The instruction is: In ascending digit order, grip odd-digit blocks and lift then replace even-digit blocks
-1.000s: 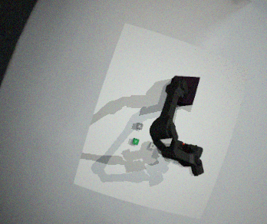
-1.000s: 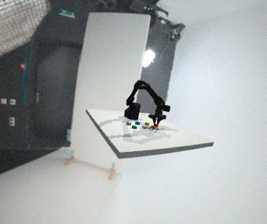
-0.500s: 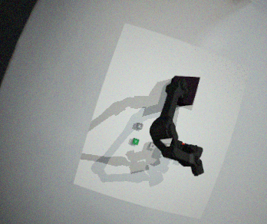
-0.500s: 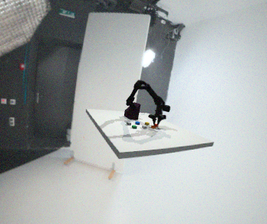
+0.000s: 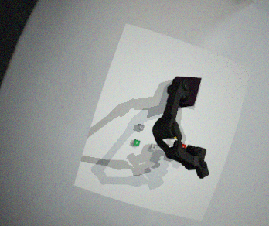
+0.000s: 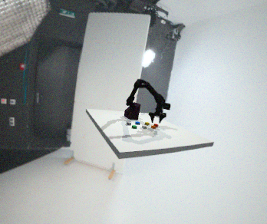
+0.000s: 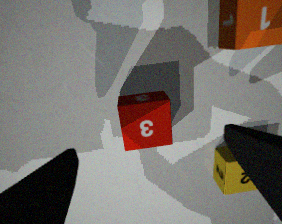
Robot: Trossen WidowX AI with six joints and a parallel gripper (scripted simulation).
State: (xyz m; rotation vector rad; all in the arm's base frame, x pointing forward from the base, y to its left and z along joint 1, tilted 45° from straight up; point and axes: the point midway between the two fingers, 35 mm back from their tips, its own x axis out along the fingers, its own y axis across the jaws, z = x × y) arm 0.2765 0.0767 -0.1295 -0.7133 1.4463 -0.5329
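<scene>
The red block is 2 cm below my gripper tip and 1 cm ahead of it. From my gripper tip the other things lie so: yellow block: 7 cm to the right, 4 cm behind, 2 cm below; white block: 17 cm to the right, 7 cm ahead, 2 cm below; orange block: 7 cm ahead, 6 cm to the right, 2 cm below.
</scene>
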